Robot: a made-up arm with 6 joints. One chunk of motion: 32 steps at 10 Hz.
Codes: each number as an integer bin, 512 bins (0 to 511) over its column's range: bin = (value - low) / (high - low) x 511, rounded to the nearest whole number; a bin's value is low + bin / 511 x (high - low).
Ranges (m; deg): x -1.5..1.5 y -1.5..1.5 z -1.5..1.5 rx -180..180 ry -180..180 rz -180..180
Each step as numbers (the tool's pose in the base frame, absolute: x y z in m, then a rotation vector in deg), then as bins.
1 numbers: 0.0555 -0.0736 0.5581 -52.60 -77.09 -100.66
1 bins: 265 243 351 181 146 113
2 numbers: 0.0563 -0.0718 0.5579 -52.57 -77.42 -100.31
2 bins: 265 243 351 181 146 113
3 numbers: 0.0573 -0.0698 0.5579 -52.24 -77.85 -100.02
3 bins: 265 244 351 181 145 114
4 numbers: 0.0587 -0.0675 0.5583 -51.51 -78.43 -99.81
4 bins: 265 244 351 182 144 114
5 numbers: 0.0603 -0.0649 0.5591 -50.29 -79.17 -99.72
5 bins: 266 244 351 184 143 114
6 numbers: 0.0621 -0.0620 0.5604 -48.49 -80.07 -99.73
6 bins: 266 245 351 187 142 114
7 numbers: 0.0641 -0.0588 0.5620 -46.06 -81.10 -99.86
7 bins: 266 245 351 190 140 114
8 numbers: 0.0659 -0.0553 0.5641 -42.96 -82.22 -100.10
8 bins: 267 246 352 195 139 113
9 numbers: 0.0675 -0.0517 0.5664 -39.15 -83.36 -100.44
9 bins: 267 247 352 200 137 113
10 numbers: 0.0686 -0.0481 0.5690 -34.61 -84.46 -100.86
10 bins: 267 247 352 206 136 112
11 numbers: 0.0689 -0.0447 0.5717 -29.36 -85.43 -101.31
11 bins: 267 248 353 214 134 112
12 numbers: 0.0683 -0.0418 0.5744 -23.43 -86.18 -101.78
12 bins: 267 248 353 222 133 111
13 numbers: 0.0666 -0.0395 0.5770 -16.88 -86.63 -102.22
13 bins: 267 249 354 232 133 110
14 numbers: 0.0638 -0.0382 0.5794 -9.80 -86.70 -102.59
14 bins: 266 249 354 242 132 110
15 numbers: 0.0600 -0.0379 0.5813 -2.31 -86.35 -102.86
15 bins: 266 249 355 252 133 109
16 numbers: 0.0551 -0.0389 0.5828 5.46 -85.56 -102.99
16 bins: 265 249 355 263 134 109
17 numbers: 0.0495 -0.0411 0.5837 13.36 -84.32 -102.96
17 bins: 264 248 355 274 136 109
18 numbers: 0.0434 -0.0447 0.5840 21.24 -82.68 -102.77
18 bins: 263 248 355 286 138 110
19 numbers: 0.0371 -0.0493 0.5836 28.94 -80.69 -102.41
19 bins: 262 247 355 297 141 110
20 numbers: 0.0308 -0.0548 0.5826 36.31 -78.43 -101.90
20 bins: 261 246 355 307 144 111
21 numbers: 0.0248 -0.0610 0.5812 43.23 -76.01 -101.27
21 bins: 260 245 354 317 148 112
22 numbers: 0.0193 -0.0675 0.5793 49.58 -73.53 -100.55
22 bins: 259 244 354 326 151 113
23 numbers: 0.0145 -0.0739 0.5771 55.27 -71.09 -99.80
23 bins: 258 243 354 334 155 114
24 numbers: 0.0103 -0.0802 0.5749 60.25 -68.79 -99.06
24 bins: 257 242 353 341 158 115
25 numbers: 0.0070 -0.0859 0.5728 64.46 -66.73 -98.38
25 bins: 257 241 353 347 161 116
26 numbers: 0.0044 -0.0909 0.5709 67.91 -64.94 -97.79
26 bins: 256 240 353 352 163 117
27 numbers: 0.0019 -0.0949 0.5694 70.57 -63.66 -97.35
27 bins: 256 239 352 356 165 117
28 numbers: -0.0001 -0.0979 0.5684 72.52 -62.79 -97.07
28 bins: 255 239 352 358 166 118
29 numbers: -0.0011 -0.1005 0.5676 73.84 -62.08 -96.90
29 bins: 255 238 352 360 167 118
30 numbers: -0.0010 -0.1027 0.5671 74.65 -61.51 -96.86
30 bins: 255 238 352 361 168 118
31 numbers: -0.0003 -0.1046 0.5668 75.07 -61.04 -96.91
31 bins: 255 238 352 362 169 118
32 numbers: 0.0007 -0.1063 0.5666 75.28 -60.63 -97.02
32 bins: 256 237 352 362 169 118
